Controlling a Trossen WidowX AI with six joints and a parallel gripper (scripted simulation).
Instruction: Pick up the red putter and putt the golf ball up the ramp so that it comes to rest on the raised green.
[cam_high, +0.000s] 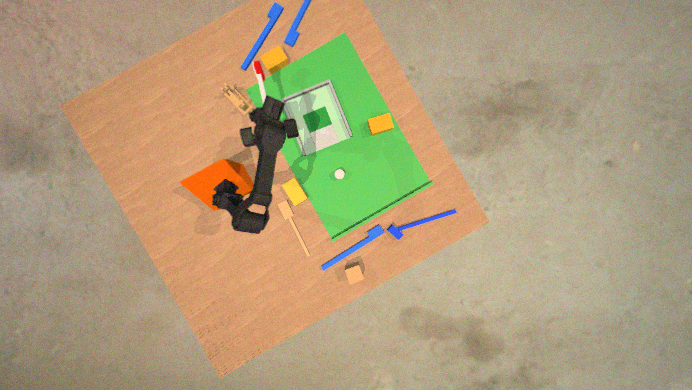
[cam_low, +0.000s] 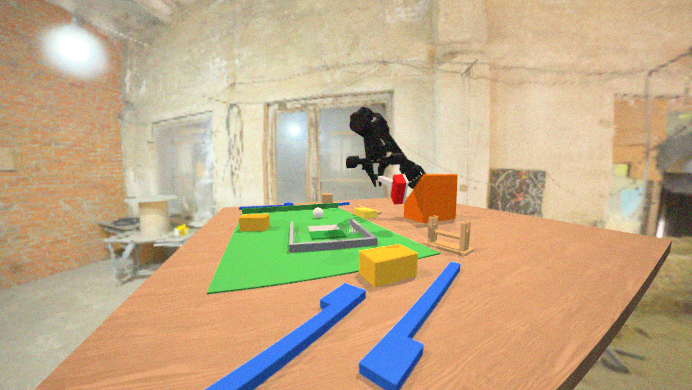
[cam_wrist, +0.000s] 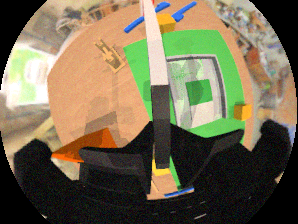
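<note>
Now: the wooden stick 30 cm to the right of my gripper tip, 18 cm behind it and 14 cm below it. From my gripper tip the other things lie so: putter: 11 cm to the left, 5 cm ahead, 2 cm above; grey-framed enclosure: 17 cm ahead, 14 cm below; wooden fence: 24 cm to the left, 11 cm below, 4 cm behind.
</note>
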